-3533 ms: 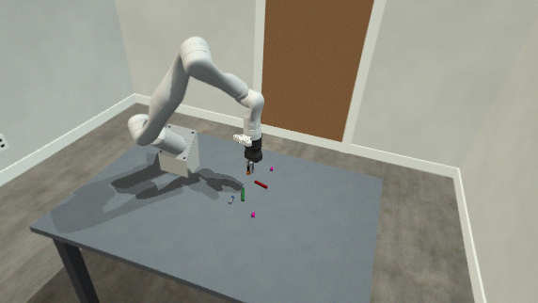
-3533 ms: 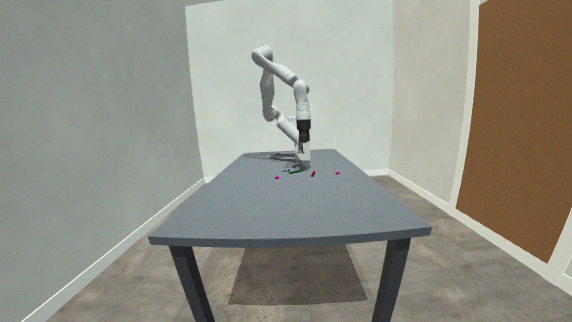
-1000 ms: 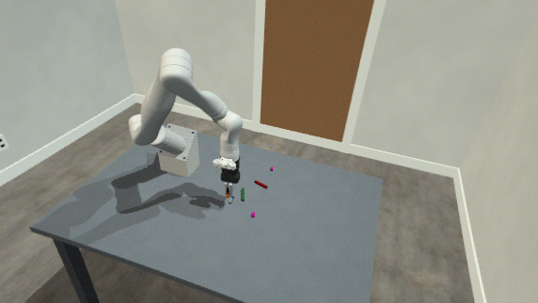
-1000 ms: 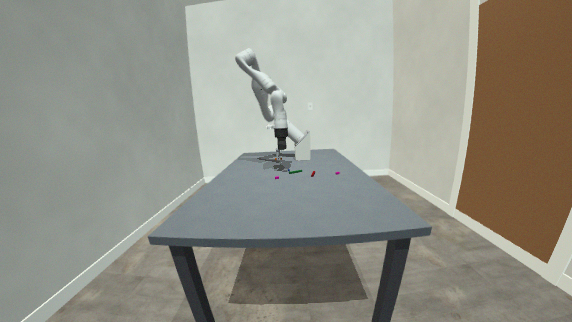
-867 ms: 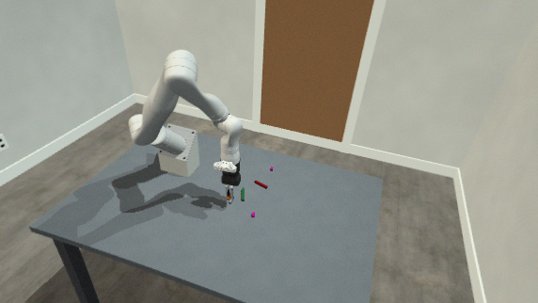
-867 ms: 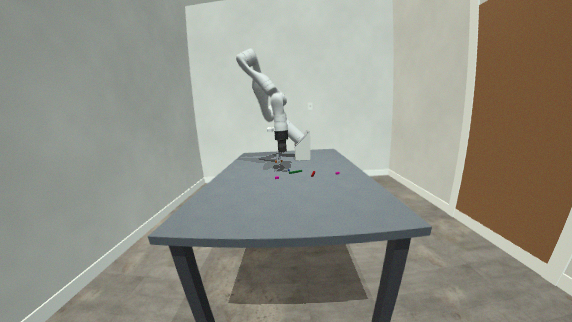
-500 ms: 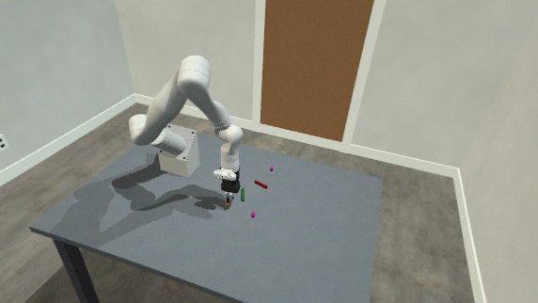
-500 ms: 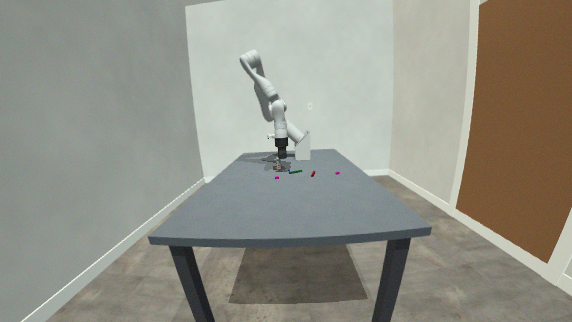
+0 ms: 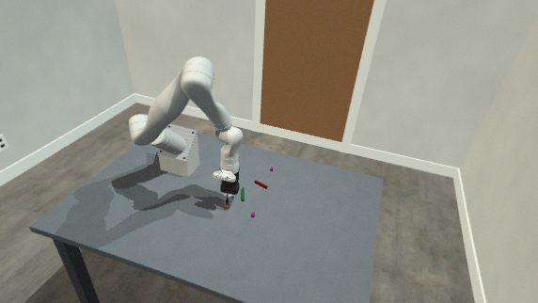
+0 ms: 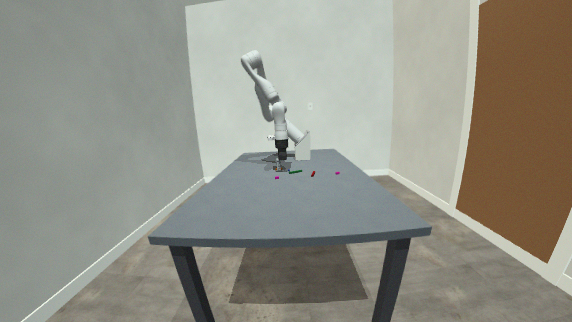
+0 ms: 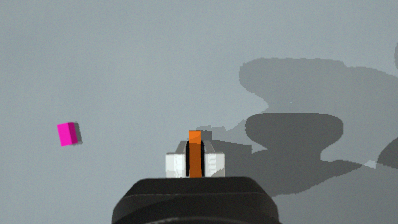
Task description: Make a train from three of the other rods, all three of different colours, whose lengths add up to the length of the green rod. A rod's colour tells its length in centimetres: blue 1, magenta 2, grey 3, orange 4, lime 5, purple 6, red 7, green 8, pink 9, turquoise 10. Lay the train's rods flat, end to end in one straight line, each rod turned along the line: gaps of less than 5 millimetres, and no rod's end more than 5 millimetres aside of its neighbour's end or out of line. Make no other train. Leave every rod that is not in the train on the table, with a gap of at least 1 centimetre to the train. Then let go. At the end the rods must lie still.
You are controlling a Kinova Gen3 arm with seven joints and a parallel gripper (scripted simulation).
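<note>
My hand is 10 mm above the orange rod. Also, from my hand: grey rod: 40 mm to the left, 30 mm below; blue rod: 10 mm behind, 60 mm to the left, 30 mm below; green rod: 30 mm ahead, 100 mm to the left, 30 mm below.
</note>
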